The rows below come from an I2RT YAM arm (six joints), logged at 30 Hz.
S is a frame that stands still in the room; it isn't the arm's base.
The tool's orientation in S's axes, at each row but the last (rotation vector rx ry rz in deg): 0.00 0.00 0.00; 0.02 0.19 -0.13; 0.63 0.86 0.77; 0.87 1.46 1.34; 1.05 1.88 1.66; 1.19 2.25 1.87; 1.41 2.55 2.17; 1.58 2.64 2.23; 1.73 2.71 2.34; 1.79 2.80 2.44
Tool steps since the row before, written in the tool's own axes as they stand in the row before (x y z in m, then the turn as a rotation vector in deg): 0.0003 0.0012 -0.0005 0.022 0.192 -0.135; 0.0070 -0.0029 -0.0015 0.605 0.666 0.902; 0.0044 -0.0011 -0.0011 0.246 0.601 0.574; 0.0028 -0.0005 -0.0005 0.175 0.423 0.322; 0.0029 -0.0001 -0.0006 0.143 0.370 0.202; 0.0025 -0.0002 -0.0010 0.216 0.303 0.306; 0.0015 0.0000 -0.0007 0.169 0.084 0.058; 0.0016 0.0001 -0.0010 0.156 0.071 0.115; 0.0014 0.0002 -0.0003 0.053 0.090 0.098; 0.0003 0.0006 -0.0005 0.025 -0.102 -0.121
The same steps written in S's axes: 0.0003 0.0012 -0.0005 0.022 0.192 -0.135; 0.0070 -0.0029 -0.0015 0.609 0.664 0.900; 0.0044 -0.0010 -0.0012 0.247 0.598 0.577; 0.0028 -0.0004 -0.0006 0.173 0.422 0.324; 0.0029 0.0000 -0.0007 0.139 0.370 0.204; 0.0025 -0.0001 -0.0011 0.218 0.304 0.304; 0.0015 0.0001 -0.0008 0.168 0.089 0.053; 0.0015 0.0002 -0.0011 0.158 0.074 0.110; 0.0014 0.0003 -0.0004 0.054 0.089 0.098; 0.0002 0.0006 -0.0005 0.023 -0.097 -0.125
